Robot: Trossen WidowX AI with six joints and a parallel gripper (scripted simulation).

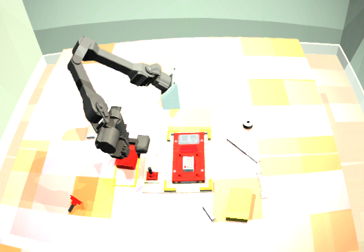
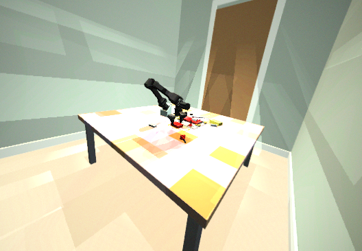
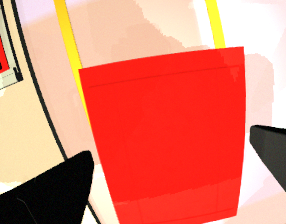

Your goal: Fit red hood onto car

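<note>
My gripper tip is now 50 mm short of the engine block, 220 mm to the right of it and 10 mm below it. Round my gripper tip: yellow pad: 200 mm ahead, 380 mm to the left; then red hood: right at my gripper tip.
</note>
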